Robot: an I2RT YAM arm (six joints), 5 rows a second.
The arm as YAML. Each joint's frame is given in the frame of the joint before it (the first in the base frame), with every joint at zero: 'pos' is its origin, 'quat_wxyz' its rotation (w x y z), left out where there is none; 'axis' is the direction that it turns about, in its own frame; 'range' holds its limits. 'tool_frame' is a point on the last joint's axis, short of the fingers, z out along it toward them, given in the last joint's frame.
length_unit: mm
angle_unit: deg
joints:
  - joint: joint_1
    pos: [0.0, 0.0, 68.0]
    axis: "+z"
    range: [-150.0, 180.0]
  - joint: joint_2
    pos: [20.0, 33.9, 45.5]
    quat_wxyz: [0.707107, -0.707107, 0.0, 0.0]
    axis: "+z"
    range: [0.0, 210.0]
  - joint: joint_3
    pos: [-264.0, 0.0, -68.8]
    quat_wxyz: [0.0, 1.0, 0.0, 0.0]
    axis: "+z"
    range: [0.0, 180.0]
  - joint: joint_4
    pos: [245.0, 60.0, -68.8]
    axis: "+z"
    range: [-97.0, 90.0]
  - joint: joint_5
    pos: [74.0, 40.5, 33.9]
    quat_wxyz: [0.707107, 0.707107, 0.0, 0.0]
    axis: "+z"
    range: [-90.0, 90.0]
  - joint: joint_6
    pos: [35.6, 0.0, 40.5]
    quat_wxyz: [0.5, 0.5, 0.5, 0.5]
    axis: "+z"
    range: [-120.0, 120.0]
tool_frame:
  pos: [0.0, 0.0, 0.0]
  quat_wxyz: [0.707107, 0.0, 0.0, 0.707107]
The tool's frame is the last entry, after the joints.
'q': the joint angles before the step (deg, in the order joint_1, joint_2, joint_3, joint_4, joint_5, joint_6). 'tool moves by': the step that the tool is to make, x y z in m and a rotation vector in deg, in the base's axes. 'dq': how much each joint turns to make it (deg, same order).
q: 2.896, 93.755, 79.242, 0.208, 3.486, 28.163
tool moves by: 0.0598, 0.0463, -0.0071, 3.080, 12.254, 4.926
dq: 5.307, 16.314, 23.150, -18.945, -1.140, 4.107
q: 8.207, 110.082, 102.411, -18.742, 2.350, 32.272
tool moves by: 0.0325, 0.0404, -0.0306, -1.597, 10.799, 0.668
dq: 4.267, 12.648, 15.654, -14.067, 2.845, 2.210
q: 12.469, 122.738, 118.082, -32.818, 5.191, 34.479
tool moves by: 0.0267, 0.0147, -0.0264, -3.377, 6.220, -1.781
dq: 1.163, 11.419, 15.126, -10.592, 3.457, 0.506
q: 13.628, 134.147, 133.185, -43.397, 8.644, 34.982
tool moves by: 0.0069, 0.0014, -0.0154, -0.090, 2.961, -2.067
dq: 0.039, 3.655, 3.862, -3.418, 1.024, 1.964
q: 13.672, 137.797, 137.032, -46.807, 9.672, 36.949
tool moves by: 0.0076, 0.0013, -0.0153, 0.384, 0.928, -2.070
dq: 0.005, 2.825, 1.881, -0.215, 0.943, 1.971
